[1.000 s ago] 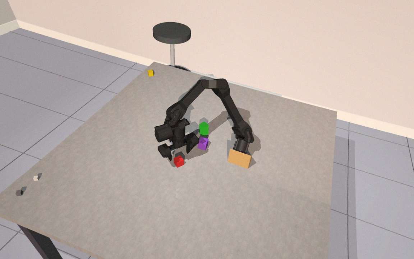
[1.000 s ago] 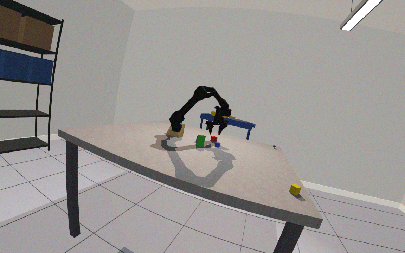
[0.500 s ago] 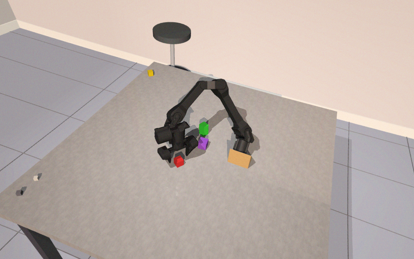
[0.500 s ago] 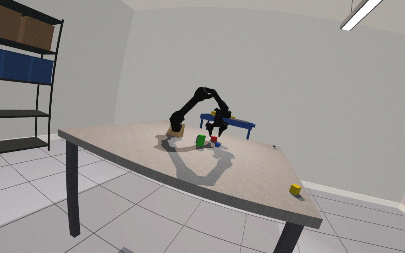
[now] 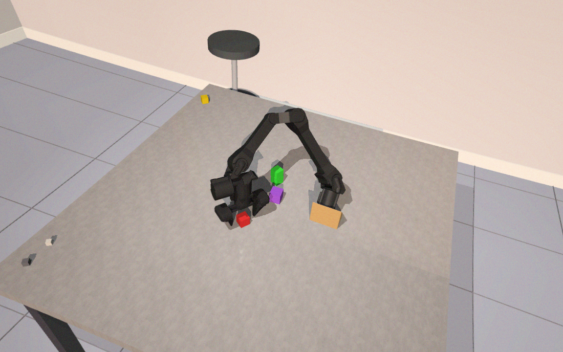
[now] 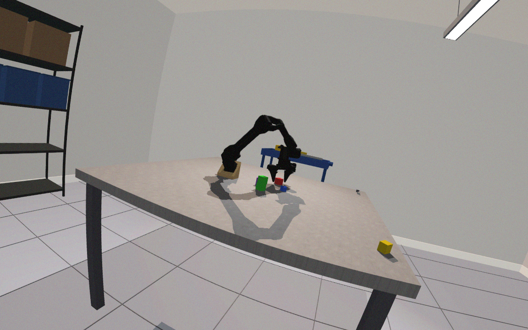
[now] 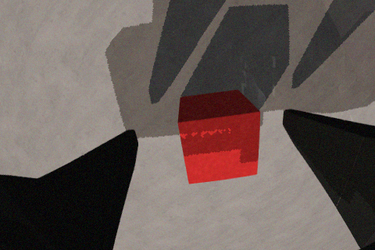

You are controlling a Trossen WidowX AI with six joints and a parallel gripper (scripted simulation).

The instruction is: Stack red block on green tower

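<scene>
Now: gripper tip right at the red block. From my gripper tip the other things lie so: yellow block: 66 cm to the right, 48 cm ahead; small blue block: 15 cm to the right, 6 cm ahead; purple block: 16 cm to the right, 7 cm behind, 1 cm above.
</scene>
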